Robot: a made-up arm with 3 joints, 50 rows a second.
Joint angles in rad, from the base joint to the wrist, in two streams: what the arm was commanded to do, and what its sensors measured. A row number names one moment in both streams.
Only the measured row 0 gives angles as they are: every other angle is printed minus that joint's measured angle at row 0.
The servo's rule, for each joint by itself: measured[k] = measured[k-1] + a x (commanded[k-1-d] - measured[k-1]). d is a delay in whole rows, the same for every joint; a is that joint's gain. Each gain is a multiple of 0.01, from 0.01 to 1. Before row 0 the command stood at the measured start. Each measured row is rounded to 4 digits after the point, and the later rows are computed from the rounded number. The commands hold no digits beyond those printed.
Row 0, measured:
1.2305, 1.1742, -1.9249
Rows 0 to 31, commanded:
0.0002, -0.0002, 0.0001
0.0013, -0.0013, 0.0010
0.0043, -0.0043, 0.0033
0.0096, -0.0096, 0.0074
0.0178, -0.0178, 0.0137
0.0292, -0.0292, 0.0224
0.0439, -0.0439, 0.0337
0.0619, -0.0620, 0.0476
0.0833, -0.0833, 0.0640
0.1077, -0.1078, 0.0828
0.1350, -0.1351, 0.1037
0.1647, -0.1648, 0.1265
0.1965, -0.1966, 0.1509
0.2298, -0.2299, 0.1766
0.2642, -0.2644, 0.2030
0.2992, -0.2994, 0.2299
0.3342, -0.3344, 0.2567
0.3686, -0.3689, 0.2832
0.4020, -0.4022, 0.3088
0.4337, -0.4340, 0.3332
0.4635, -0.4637, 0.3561
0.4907, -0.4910, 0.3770
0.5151, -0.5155, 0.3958
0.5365, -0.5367, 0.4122
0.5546, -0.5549, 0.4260
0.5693, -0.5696, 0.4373
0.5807, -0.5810, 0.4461
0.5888, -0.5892, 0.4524
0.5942, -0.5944, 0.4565
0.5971, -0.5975, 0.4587
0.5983, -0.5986, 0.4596
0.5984, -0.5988, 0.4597
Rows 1 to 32, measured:
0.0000, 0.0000, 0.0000
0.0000, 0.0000, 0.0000
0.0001, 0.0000, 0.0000
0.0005, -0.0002, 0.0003
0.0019, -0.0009, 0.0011
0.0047, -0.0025, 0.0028
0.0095, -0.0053, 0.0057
0.0168, -0.0096, 0.0102
0.0268, -0.0158, 0.0165
0.0398, -0.0241, 0.0249
0.0559, -0.0348, 0.0355
0.0751, -0.0479, 0.0483
0.0973, -0.0636, 0.0633
0.1222, -0.0818, 0.0804
0.1497, -0.1025, 0.0994
0.1793, -0.1254, 0.1202
0.2107, -0.1504, 0.1426
0.2434, -0.1772, 0.1662
0.2770, -0.2055, 0.1906
0.3109, -0.2349, 0.2156
0.3446, -0.2650, 0.2408
0.3776, -0.2954, 0.2657
0.4094, -0.3257, 0.2901
0.4395, -0.3555, 0.3136
0.4675, -0.3843, 0.3358
0.4930, -0.4117, 0.3564
0.5158, -0.4375, 0.3752
0.5356, -0.4613, 0.3920
0.5523, -0.4828, 0.4066
0.5658, -0.5020, 0.4190
0.5763, -0.5186, 0.4291
0.5840, -0.5328, 0.4371
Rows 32 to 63, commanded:
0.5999, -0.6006, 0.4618
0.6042, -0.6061, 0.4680
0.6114, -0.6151, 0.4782
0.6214, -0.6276, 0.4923
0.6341, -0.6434, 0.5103
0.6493, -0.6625, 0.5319
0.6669, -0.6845, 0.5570
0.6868, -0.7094, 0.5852
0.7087, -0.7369, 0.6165
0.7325, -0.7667, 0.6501
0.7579, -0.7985, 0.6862
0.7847, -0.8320, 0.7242
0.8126, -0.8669, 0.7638
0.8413, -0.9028, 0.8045
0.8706, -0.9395, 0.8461
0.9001, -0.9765, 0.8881
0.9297, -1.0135, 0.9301
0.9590, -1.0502, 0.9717
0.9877, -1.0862, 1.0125
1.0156, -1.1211, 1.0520
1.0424, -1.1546, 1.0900
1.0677, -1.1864, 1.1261
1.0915, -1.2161, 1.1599
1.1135, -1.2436, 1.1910
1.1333, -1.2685, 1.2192
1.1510, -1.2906, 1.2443
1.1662, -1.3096, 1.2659
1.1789, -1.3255, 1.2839
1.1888, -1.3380, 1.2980
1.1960, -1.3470, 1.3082
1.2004, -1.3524, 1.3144
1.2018, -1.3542, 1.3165
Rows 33 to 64, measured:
0.5893, -0.5446, 0.4432
0.5927, -0.5544, 0.4477
0.5954, -0.5627, 0.4515
0.5987, -0.5705, 0.4560
0.6034, -0.5785, 0.4620
0.6101, -0.5873, 0.4702
0.6190, -0.5974, 0.4810
0.6302, -0.6091, 0.4947
0.6438, -0.6227, 0.5115
0.6597, -0.6383, 0.5314
0.6778, -0.6560, 0.5544
0.6980, -0.6759, 0.5802
0.7202, -0.6980, 0.6088
0.7441, -0.7221, 0.6400
0.7694, -0.7482, 0.6734
0.7960, -0.7760, 0.7088
0.8236, -0.8054, 0.7459
0.8519, -0.8362, 0.7843
0.8807, -0.8681, 0.8237
0.9097, -0.9009, 0.8637
0.9386, -0.9343, 0.9039
0.9671, -0.9679, 0.9439
0.9950, -1.0015, 0.9833
1.0219, -1.0348, 1.0219
1.0477, -1.0674, 1.0592
1.0720, -1.0991, 1.0948
1.0947, -1.1296, 1.1284
1.1155, -1.1586, 1.1597
1.1343, -1.1858, 1.1884
1.1508, -1.2109, 1.2142
1.1649, -1.2338, 1.2368
1.1764, -1.2542, 1.2561

